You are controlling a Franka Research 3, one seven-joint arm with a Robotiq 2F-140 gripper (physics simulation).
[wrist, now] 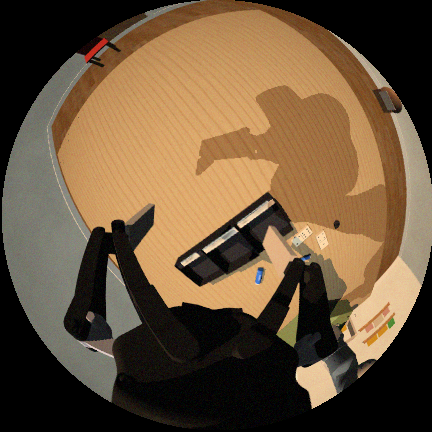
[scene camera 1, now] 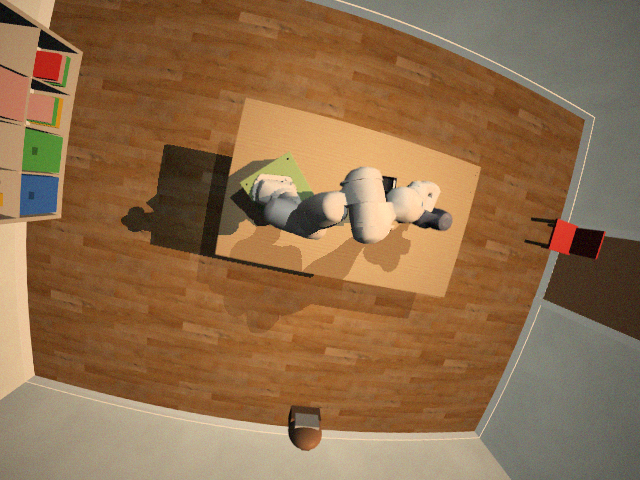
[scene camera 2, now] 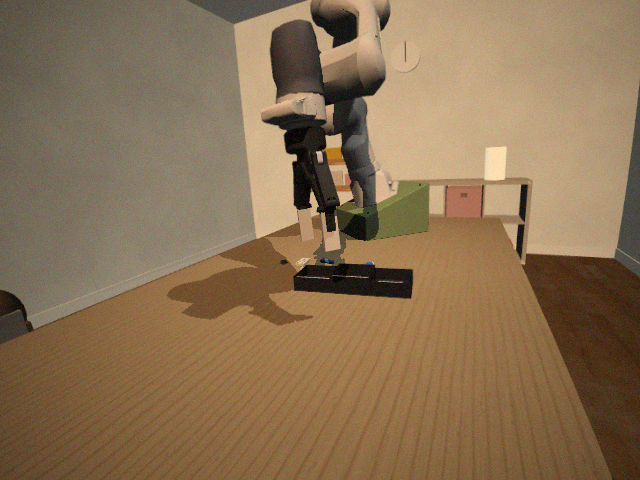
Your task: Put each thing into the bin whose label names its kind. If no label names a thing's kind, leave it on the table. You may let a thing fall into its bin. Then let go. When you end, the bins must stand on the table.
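Observation:
Three black bins (scene camera 1: 390, 184) (scene camera 2: 353, 287) (wrist: 188, 273) stand in a touching row; their pale labels are unreadable. A blue cylinder (scene camera 2: 369, 264) (wrist: 259, 276) lies beside the row. A second blue thing (scene camera 2: 326, 261) (wrist: 305, 258) is mostly behind a finger in the wrist view. Two white tiles with dark dots, one (wrist: 302, 236) near the end bin and one (wrist: 322, 240) farther out, lie flat. A small dark round thing (scene camera 2: 283, 261) (wrist: 336, 224) lies beyond them. My gripper (scene camera 2: 318, 237) (wrist: 210, 225) is open and empty, above the table near the bins and small things.
The arm's green wedge base (scene camera 1: 289, 167) (scene camera 2: 400, 214) stands on the wooden table (scene camera 1: 330, 126) (scene camera 2: 361, 382) (wrist: 165, 100), behind the small things in the second scene view. The arm covers much of the table's middle in the first scene view. Shelves and chairs stand off the table.

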